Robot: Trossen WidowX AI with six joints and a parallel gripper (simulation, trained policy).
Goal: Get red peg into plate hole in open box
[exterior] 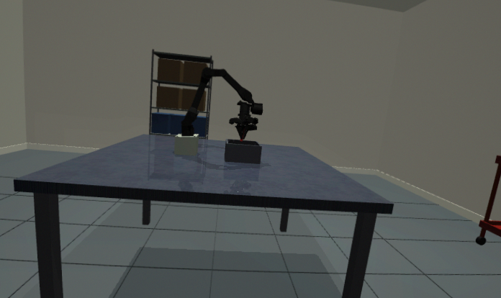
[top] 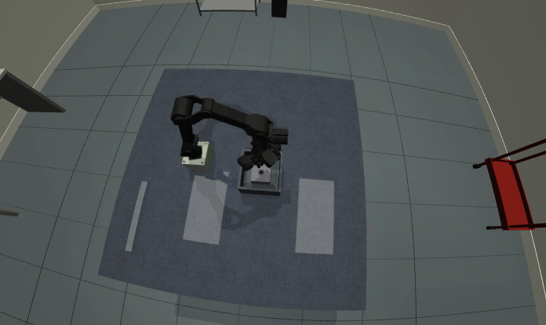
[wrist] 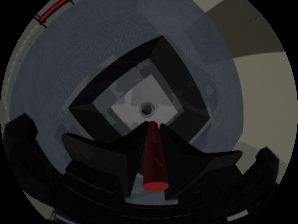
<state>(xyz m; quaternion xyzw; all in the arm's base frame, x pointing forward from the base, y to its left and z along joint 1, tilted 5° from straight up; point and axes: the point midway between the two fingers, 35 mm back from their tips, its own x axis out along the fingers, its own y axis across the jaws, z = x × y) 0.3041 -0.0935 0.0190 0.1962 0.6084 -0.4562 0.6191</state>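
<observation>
Right now my gripper tip is 1 cm to the right of the red peg and 2 cm below it. The rest, counted from my gripper tip: dark box: 1 cm to the right, 9 cm below; then plate: 1 cm to the right, 7 cm below.
</observation>
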